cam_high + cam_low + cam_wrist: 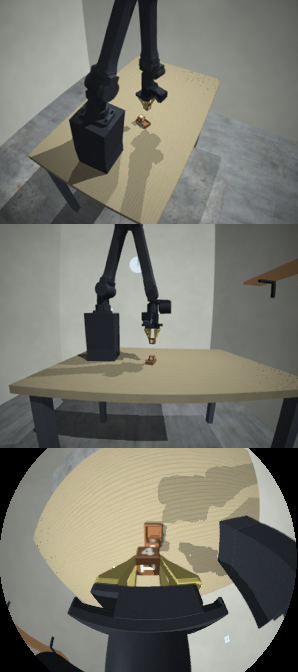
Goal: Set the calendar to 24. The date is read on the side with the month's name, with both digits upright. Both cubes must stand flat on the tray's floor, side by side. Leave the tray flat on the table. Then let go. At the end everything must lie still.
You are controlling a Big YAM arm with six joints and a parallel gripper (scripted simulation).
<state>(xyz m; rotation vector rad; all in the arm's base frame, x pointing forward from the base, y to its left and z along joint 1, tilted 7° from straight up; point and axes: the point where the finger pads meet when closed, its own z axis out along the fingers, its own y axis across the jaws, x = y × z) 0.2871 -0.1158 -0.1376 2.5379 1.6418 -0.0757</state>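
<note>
My hand is 120 mm above the brown tray and 20 mm to the right of it. Round my hand: brown digit cube right at my hand.
</note>
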